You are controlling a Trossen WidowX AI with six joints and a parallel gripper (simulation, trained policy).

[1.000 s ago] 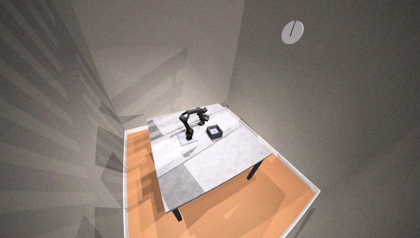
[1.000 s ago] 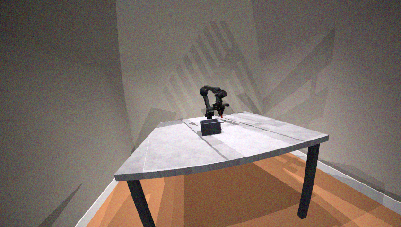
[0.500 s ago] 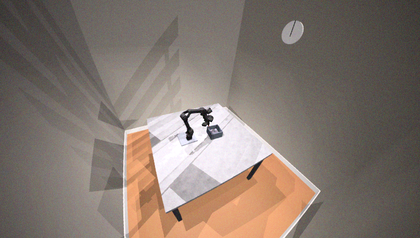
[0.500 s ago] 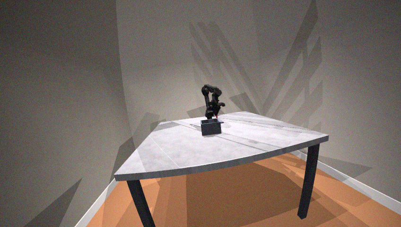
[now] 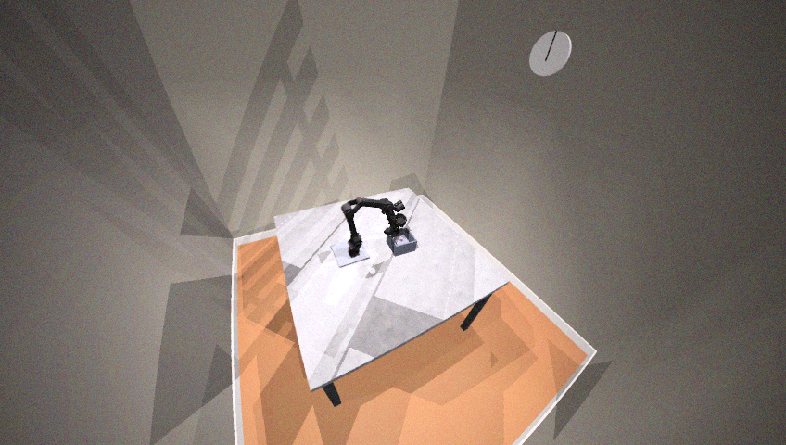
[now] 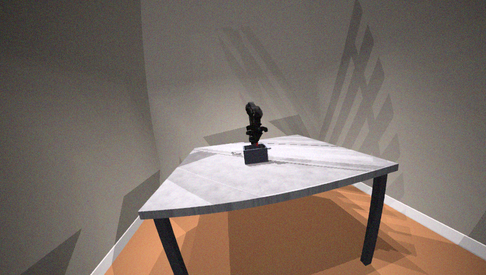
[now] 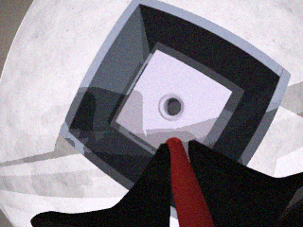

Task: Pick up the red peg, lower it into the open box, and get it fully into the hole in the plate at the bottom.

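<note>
My gripper tip is now 7 cm above the light plate, 2 cm to the left of it and 2 cm short of it. From my gripper tip the other things lie so: red peg: 1 cm to the left, 1 cm behind, 1 cm above; then dark box: 9 cm below, 2 cm to the right, 2 cm ahead.
</note>
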